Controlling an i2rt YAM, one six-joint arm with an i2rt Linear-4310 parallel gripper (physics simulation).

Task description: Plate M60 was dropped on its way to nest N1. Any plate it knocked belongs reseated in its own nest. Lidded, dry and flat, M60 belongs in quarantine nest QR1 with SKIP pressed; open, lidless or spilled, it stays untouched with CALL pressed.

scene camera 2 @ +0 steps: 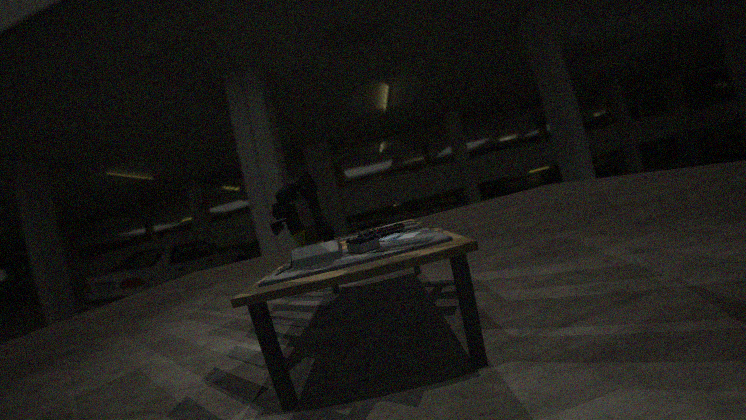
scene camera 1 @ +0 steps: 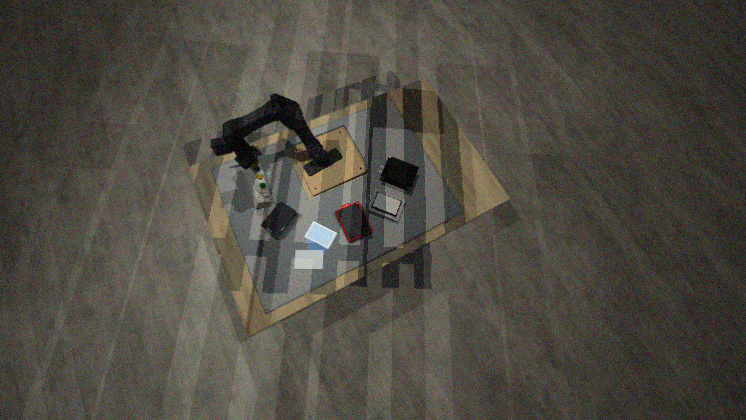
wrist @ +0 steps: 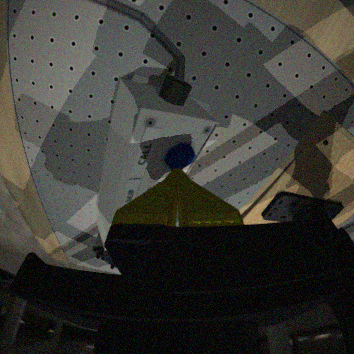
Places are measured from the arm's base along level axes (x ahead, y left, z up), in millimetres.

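Pixels of known places: gripper, fingertip midpoint: [scene camera 2: 303, 246] [scene camera 1: 256, 167] [wrist: 176, 174]; arm's base, origin of the base link: [scene camera 1: 323, 162] [wrist: 305, 209].
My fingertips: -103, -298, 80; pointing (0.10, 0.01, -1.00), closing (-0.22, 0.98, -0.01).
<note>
For each thing: its middle in the pictures, then the offset to it from my fingertips, as dx, dy, dz. "spot": a spot on its surface instead.
- blue CALL button, surface spot: [wrist: 180, 156] spot: -12, +0, -9
- grey button panel, body centre: [wrist: 135, 186] [scene camera 2: 317, 252] [scene camera 1: 257, 184] +62, -36, -38
- yellow button, body centre: [scene camera 1: 259, 176] +42, -10, -16
- green button, body centre: [scene camera 1: 262, 185] +91, -19, -16
- pale blue-white plate, body centre: [scene camera 1: 320, 234] [scene camera 2: 390, 237] +429, +89, -73
- blue patch, surface spot: [scene camera 1: 315, 245] spot: +458, +43, -79
- pale flat rectangle, surface spot: [scene camera 1: 308, 259] spot: +498, -17, -72
- red-edged nest, surface spot: [scene camera 1: 337, 217] spot: +399, +201, -75
- light plate, body centre: [scene camera 1: 386, 204] +478, +435, -51
- black box, surface spot: [scene camera 1: 280, 220] spot: +284, -31, -25
- black block, body centre: [scene camera 1: 399, 173] [scene camera 2: 370, 228] +378, +586, -48
My gripper [scene camera 1: 255, 164] [wrist: 176, 174] is shut and empty, its yellow tips at the blue CALL button [wrist: 180, 156] in the wrist view; contact cannot be told. The grey button panel [scene camera 1: 264, 198] [wrist: 120, 150] also shows a yellow button [scene camera 1: 259, 176] and a green button [scene camera 1: 262, 185]. A pale blue-white plate [scene camera 1: 320, 234] lies on the mat, with a blue patch [scene camera 1: 315, 245] beside it and a pale flat rectangle [scene camera 1: 308, 259] nearby. A red-edged nest [scene camera 1: 337, 217] has a dark inside. A light plate [scene camera 1: 386, 204] sits in a grey nest. Plate and nest labels are unreadable.
A black box [scene camera 1: 280, 220] stands near the panel. Another black block [scene camera 1: 399, 173] is at the right. The arm's base stands on a wooden board [scene camera 1: 344, 174]. The grey mat lies on a wooden table [scene camera 1: 490, 195] [scene camera 2: 360, 272]. Scene camera 2 is very dark.
</note>
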